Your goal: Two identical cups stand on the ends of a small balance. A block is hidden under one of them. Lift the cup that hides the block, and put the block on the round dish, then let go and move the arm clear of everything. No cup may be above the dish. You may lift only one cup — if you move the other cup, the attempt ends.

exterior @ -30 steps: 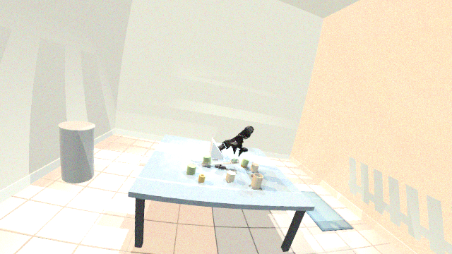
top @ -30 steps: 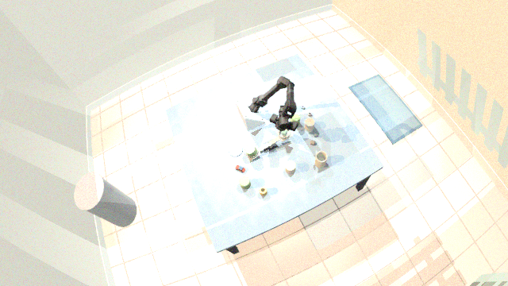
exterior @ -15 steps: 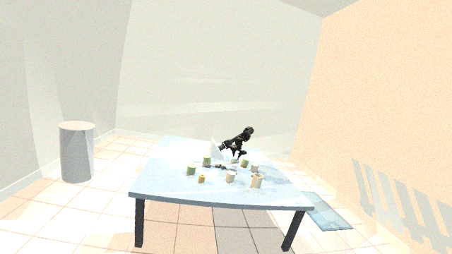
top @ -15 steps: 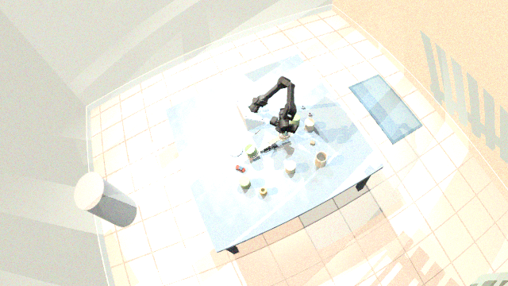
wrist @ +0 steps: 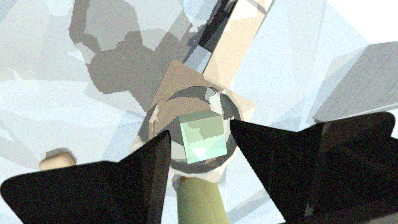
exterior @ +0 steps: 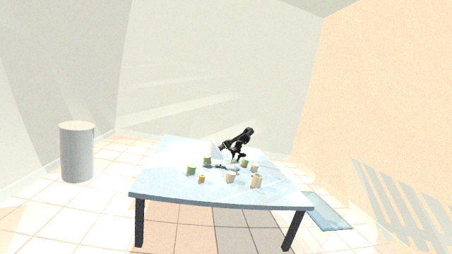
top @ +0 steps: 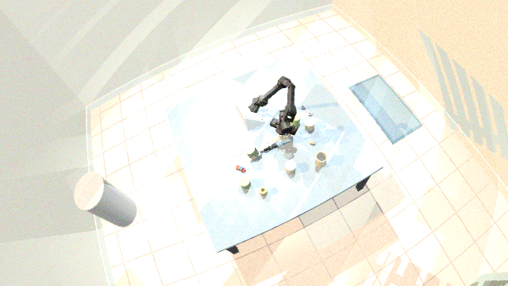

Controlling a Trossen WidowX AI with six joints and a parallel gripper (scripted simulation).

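Right now my gripper tip is 100 mm past the round dish, 350 mm to the left of it and 80 mm above it. Also, from my gripper tip: red toy car: 50 mm ahead, 380 mm to the right, 70 mm below; orange ring: 70 mm behind, 120 mm to the left, 70 mm below; balance beam: 120 mm to the right, 40 mm below.
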